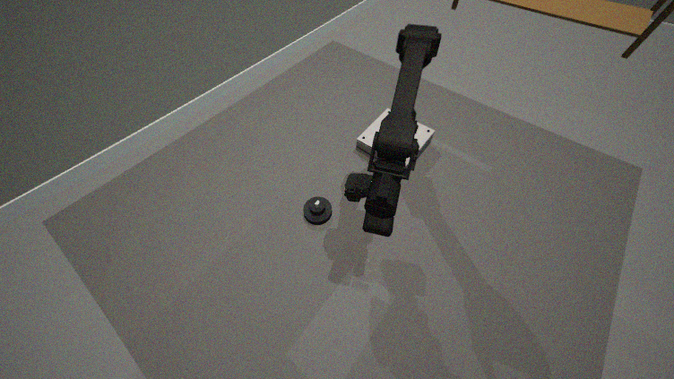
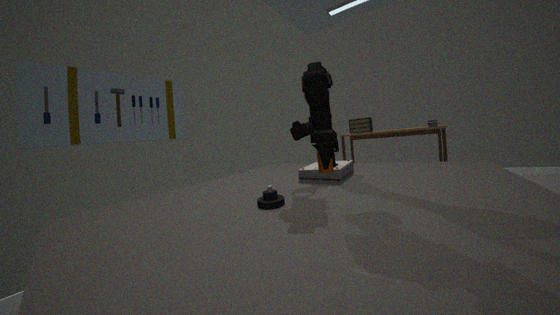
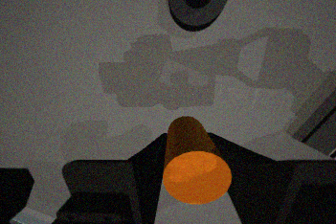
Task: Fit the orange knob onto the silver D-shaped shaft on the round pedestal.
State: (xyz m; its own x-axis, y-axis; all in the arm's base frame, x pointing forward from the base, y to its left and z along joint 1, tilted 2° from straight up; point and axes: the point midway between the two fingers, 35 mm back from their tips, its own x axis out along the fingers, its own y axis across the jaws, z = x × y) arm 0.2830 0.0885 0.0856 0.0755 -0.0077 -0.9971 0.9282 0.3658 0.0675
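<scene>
The dark round pedestal lies 170 mm to the right of my gripper tip, 80 mm below it and 40 mm ahead of it. From my gripper tip the other things lie so: orange knob: 30 mm above.
</scene>
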